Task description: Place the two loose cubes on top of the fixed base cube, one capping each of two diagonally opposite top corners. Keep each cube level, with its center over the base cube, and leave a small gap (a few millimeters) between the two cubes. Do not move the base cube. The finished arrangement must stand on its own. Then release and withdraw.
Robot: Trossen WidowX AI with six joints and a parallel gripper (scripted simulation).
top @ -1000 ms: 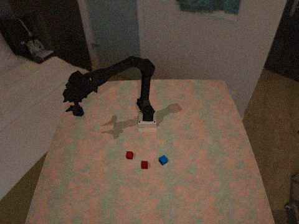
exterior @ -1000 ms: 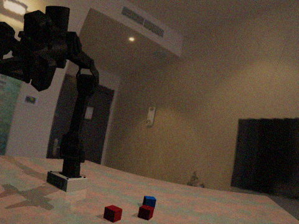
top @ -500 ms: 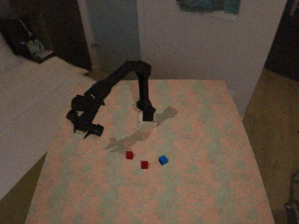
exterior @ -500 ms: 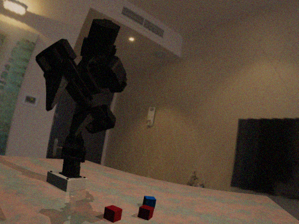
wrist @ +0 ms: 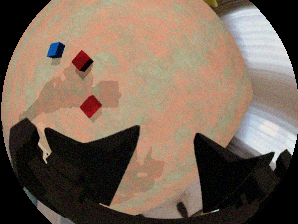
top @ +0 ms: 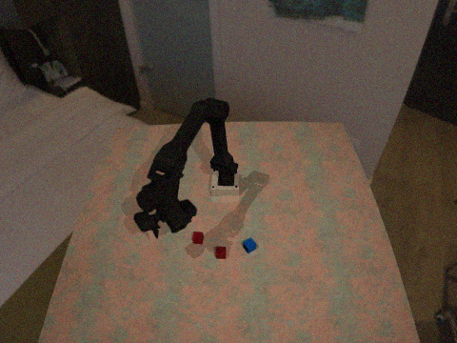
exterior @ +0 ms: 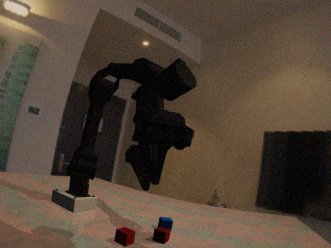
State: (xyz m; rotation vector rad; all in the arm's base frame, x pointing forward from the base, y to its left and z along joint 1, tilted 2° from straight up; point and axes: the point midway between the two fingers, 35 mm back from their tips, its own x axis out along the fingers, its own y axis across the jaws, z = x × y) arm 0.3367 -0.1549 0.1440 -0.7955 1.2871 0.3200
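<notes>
Now: the blue cube 260 mm to the left of my gripper tip, 150 mm below it and 60 mm behind it.
</notes>
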